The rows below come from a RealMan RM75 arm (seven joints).
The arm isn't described. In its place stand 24 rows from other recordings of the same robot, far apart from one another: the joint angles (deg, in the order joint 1, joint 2, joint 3, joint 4, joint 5, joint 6, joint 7), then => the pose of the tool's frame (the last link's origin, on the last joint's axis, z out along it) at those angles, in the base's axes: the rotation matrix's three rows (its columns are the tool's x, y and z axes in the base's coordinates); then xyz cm.
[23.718, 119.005, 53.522, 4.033, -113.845, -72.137, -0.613] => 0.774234, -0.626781, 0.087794; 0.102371, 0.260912, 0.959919; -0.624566, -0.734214, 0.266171; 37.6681, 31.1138, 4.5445
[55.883, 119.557, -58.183, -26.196, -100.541, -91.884, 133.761] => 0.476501, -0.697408, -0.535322; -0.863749, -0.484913, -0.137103; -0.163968, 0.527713, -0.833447; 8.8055, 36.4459, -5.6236
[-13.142, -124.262, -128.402, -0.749, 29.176, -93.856, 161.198] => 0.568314, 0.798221, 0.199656; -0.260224, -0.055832, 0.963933; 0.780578, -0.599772, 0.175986; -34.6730, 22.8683, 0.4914
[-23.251, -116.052, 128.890, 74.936, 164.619, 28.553, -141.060] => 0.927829, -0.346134, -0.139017; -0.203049, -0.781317, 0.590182; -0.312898, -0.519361, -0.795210; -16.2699, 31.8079, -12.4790
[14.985, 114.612, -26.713, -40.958, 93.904, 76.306, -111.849] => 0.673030, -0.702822, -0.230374; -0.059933, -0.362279, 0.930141; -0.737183, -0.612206, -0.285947; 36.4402, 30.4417, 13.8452
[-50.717, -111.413, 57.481, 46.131, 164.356, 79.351, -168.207] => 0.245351, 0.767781, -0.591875; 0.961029, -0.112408, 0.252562; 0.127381, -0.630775, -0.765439; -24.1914, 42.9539, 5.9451
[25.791, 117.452, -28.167, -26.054, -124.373, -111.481, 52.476] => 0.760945, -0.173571, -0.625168; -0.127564, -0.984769, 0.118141; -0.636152, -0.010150, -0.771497; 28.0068, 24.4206, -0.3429
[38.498, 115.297, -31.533, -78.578, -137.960, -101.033, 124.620] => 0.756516, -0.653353, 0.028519; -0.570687, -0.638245, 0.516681; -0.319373, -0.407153, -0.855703; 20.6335, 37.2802, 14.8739
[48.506, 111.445, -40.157, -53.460, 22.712, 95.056, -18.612] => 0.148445, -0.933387, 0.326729; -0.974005, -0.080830, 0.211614; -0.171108, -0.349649, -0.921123; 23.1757, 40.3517, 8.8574
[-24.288, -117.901, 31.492, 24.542, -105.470, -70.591, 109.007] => 0.346519, 0.886237, 0.307422; 0.122256, -0.367600, 0.921913; 0.930042, -0.281876, -0.235728; -32.8811, 35.1103, 6.3103
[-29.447, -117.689, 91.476, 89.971, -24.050, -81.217, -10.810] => 0.442438, 0.768799, -0.461732; 0.871510, -0.247186, 0.423521; 0.211469, -0.589786, -0.779380; -15.8575, 35.4049, 0.4474
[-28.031, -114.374, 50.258, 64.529, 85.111, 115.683, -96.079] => 0.732372, 0.005134, 0.680886; 0.029511, -0.999271, -0.024208; 0.680265, 0.037823, -0.731990; -15.6039, 29.6945, 10.2581
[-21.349, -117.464, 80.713, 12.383, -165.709, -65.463, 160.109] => 0.737594, 0.643410, 0.204887; -0.044535, -0.256412, 0.965541; 0.673774, -0.721302, -0.160474; -33.8510, 33.0601, 1.1178
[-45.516, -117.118, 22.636, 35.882, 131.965, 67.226, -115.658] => 0.440297, 0.889763, 0.120251; 0.658147, -0.410941, 0.630849; 0.610722, -0.198618, -0.766531; -25.0951, 43.1592, 3.6986
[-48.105, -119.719, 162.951, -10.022, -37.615, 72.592, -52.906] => 0.691842, 0.538532, 0.480977; 0.186366, -0.776740, 0.601616; 0.697584, -0.326586, -0.637745; -21.8673, 39.1550, -5.0421
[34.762, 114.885, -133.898, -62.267, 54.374, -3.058, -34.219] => 0.942930, -0.201726, -0.264933; 0.015775, -0.767661, 0.640662; -0.332617, -0.608279, -0.720668; 10.4542, 35.4324, -12.9039
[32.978, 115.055, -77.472, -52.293, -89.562, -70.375, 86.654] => 0.889052, -0.206107, -0.408787; -0.086220, -0.952328, 0.292640; -0.449615, -0.224927, -0.864439; 15.7810, 37.6069, -1.4138
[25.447, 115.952, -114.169, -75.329, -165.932, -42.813, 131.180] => 0.863887, 0.373799, 0.337599; 0.084791, -0.768619, 0.634063; 0.496497, -0.519133, -0.695695; 18.7144, 36.2482, -6.9775
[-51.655, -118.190, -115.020, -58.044, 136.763, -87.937, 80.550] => 0.987674, -0.052412, -0.147486; -0.032405, -0.990327, 0.134918; -0.153131, -0.128476, -0.979819; -11.7453, 40.1308, -0.7614
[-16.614, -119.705, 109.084, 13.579, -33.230, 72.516, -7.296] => 0.684596, 0.723698, 0.087116; -0.159115, 0.031737, 0.986750; 0.711344, -0.689387, 0.136879; -34.9457, 29.8731, 1.8198
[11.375, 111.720, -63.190, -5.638, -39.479, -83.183, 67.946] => 0.117367, -0.965810, -0.231164; -0.191995, -0.250449, 0.948901; -0.974353, -0.066988, -0.214825; 38.9943, 24.0570, 4.6133
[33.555, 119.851, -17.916, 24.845, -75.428, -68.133, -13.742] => 0.844574, -0.468430, -0.259361; -0.001158, -0.485987, 0.873965; -0.535437, -0.737828, -0.410994; 26.5601, 29.4217, -11.3776
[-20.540, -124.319, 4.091, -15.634, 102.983, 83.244, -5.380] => 0.610146, 0.646746, 0.457648; -0.059535, -0.538568, 0.840476; 0.790049, -0.540059, -0.290101; -26.0111, 23.8868, -10.6247
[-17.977, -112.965, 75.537, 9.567, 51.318, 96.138, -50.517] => 0.485983, 0.590609, 0.644206; 0.156911, -0.784091, 0.600483; 0.859767, -0.190741, -0.473728; -30.5600, 25.1260, -0.0370
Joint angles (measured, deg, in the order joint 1, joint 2, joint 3, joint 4, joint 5, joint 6, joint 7), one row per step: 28.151, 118.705, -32.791, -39.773, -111.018, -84.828, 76.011; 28.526, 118.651, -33.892, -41.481, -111.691, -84.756, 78.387; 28.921, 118.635, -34.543, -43.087, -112.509, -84.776, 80.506; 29.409, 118.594, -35.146, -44.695, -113.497, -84.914, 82.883; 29.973, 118.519, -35.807, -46.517, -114.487, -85.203, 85.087; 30.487, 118.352, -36.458, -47.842, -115.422, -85.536, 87.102; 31.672, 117.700, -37.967, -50.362, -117.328, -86.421, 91.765; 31.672, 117.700, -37.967, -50.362, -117.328, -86.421, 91.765; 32.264, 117.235, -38.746, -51.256, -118.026, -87.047, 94.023; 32.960, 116.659, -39.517, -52.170, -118.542, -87.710, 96.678; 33.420, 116.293, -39.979, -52.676, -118.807, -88.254, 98.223; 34.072, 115.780, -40.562, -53.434, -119.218, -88.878, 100.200; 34.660, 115.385, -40.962, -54.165, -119.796, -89.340, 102.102; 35.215, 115.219, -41.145, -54.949, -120.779, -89.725, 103.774; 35.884, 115.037, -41.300, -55.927, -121.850, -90.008, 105.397; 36.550, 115.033, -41.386, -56.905, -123.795, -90.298, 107.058; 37.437, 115.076, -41.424, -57.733, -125.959, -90.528, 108.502; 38.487, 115.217, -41.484, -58.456, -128.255, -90.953, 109.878; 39.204, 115.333, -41.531, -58.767, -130.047, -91.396, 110.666; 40.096, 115.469, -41.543, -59.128, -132.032, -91.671, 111.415
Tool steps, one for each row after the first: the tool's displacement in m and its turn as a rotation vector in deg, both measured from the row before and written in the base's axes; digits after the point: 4 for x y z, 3 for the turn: -0.0043, 0.0036, 0.0024, -1.013, -0.788, -0.182; -0.0039, 0.0033, 0.0027, -0.750, -0.730, -0.219; -0.0043, 0.0033, 0.0027, -0.917, -0.699, -0.336; -0.0054, 0.0037, 0.0035, -0.797, -0.934, 0.055; -0.0043, 0.0028, 0.0025, -0.952, -0.792, -0.112; -0.0092, 0.0058, 0.0060, -2.209, -1.626, -0.588; 0.0000, 0.0000, 0.0000, 0.000, 0.000, 0.000; -0.0044, 0.0024, 0.0028, -1.224, -0.575, -0.350; -0.0053, 0.0030, 0.0039, -1.167, -0.376, -0.562; -0.0036, 0.0016, 0.0022, -0.796, -0.189, -0.231; -0.0048, 0.0025, 0.0035, -0.863, -0.443, -0.249; -0.0039, 0.0023, 0.0031, -0.680, -0.487, -0.482; -0.0032, 0.0018, 0.0020, -0.592, -0.701, -0.552; -0.0040, 0.0027, 0.0028, -0.308, -0.919, -0.381; -0.0022, 0.0019, 0.0012, -0.567, -1.512, -0.769; -0.0028, 0.0026, 0.0006, -0.531, -1.688, -0.597; -0.0037, 0.0024, -0.0005, -0.788, -1.704, -0.469; -0.0017, 0.0010, -0.0011, -0.806, -1.324, -0.364; -0.0024, 0.0019, -0.0008, -0.585, -1.540, -0.255
